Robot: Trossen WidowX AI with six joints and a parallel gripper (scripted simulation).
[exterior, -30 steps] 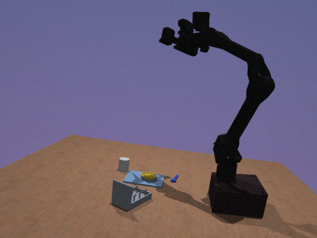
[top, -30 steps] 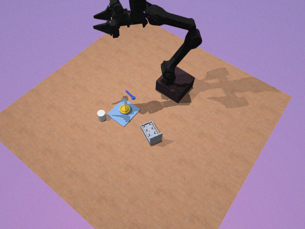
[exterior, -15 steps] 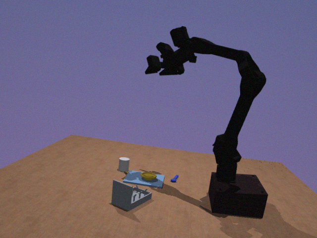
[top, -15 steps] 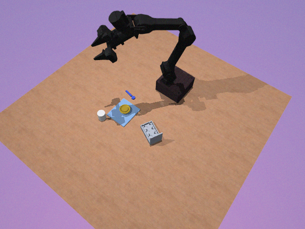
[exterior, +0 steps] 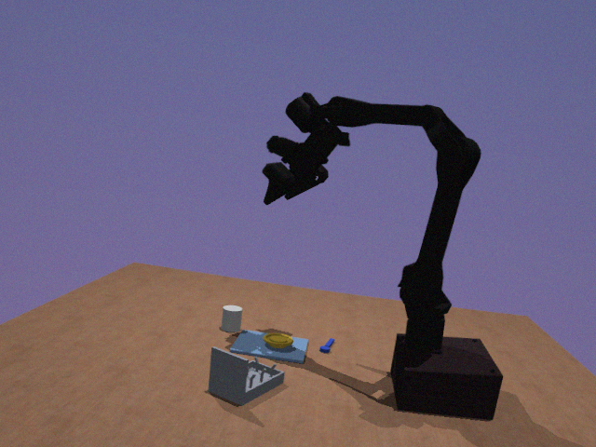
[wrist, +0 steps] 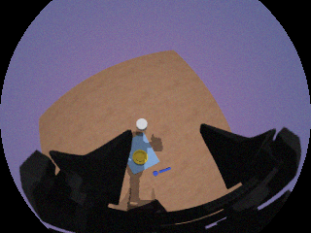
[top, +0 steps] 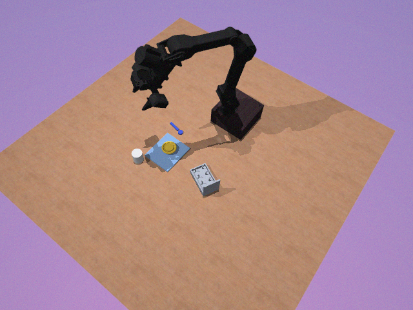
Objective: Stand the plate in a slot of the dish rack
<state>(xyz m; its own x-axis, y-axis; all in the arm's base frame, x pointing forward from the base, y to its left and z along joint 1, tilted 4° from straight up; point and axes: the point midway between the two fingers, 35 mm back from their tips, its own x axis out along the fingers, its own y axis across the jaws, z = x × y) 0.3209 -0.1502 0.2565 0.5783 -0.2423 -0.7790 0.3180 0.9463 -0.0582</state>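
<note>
The yellow plate lies 29 cm below my gripper tip, 8 cm to the left of it and 6 cm behind it. Round my gripper tip: white cup: 28 cm below, 7 cm ahead, 2 cm to the left; grey dish rack: 29 cm to the left, 28 cm below, 6 cm behind; blue spoon: 30 cm below, 16 cm behind, 2 cm to the left.
</note>
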